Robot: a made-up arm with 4 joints.
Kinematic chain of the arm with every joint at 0, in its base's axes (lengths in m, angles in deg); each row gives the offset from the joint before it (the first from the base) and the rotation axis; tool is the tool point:
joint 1: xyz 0 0 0.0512 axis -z
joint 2: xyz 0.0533 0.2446 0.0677 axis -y
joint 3: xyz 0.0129 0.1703 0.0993 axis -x
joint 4: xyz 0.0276 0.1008 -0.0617 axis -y
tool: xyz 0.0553 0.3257 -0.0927
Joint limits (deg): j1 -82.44..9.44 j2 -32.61..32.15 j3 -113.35..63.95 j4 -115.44..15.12
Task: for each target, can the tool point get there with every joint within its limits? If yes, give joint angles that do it. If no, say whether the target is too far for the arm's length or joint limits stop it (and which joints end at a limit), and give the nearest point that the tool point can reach.
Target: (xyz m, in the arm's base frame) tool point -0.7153 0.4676 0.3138
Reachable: yes | joints -58.17 0.74 -30.83 -72.14
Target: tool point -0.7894 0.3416 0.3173
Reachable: yes | joints -73.26 -20.10 -32.31 -67.88
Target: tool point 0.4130 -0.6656 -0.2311
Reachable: no: joint limits stop it (at a limit: joint 1, joint 2, joint 3) | nearest point -0.4699 -0.0748 -0.1819 | short by 1.063 m
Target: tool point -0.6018 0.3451 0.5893
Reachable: yes | joints -67.97 4.80 -74.16 -9.32
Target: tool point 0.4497 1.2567 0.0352
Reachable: no: too far | nearest point 0.2980 0.8327 0.1227 | short by 0.459 m
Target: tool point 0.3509 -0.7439 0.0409
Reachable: no: joint limits stop it (at a limit: joint 1, joint 2, joint 3, joint 4) | nearest point -0.3459 -0.2363 0.5230 | short by 0.988 m
